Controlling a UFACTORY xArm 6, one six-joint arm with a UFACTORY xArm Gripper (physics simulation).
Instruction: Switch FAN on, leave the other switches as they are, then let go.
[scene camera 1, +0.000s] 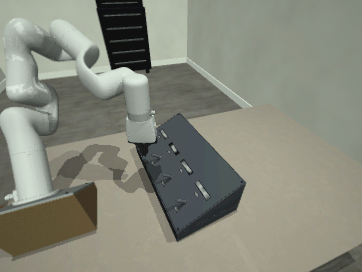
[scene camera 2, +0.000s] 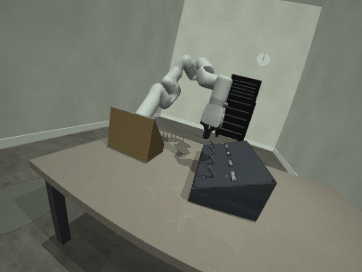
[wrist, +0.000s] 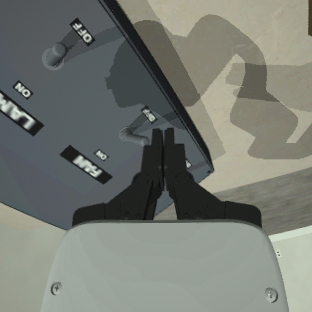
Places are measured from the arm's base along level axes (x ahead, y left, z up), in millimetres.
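Where they show: gripper, between the fingertips: (scene camera 1: 144, 153) (scene camera 2: 205, 138) (wrist: 164, 140); arm's base, origin of its link: (scene camera 1: 37, 198) (scene camera 2: 136, 126).
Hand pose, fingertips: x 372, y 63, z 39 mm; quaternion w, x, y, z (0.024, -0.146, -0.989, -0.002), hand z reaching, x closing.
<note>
Each offset is from my fingertips to the top centre of the thing. Level surfaces: height alone.
The dark sloped switch box (scene camera 1: 215, 174) (scene camera 2: 252, 162) (wrist: 30, 165) stands on the table. In the wrist view, the FAN label @[dz -45, dx +130, dy +47 mm] (wrist: 86, 164) lies left of the FAN lever @[dz -39, dx +49, dy +33 mm] (wrist: 135, 137), which leans toward its OFF side. The LAMP lever @[dz -39, dx +68, dy -85 mm] (wrist: 56, 53) at upper left leans toward OFF, above the LAMP label @[dz -45, dx +150, dy -72 mm] (wrist: 21, 114). My gripper (scene camera 1: 145, 152) (scene camera 2: 206, 135) (wrist: 164, 140) is shut and empty. Its tips appear just right of the FAN lever in the wrist view; whether they touch is unclear. It hides most of the far-end switch.
A brown wedge-shaped block (scene camera 1: 50, 223) (scene camera 2: 131, 135) stands near the arm's base on the table @[dz -168 mm] (scene camera 1: 280, 200) (scene camera 2: 115, 185). A black drawer cabinet (scene camera 1: 125, 37) (scene camera 2: 242, 107) stands against the back wall. Other levers @[dz -39, dx +88, dy -204 mm] (scene camera 1: 180, 204) line the box's low side.
</note>
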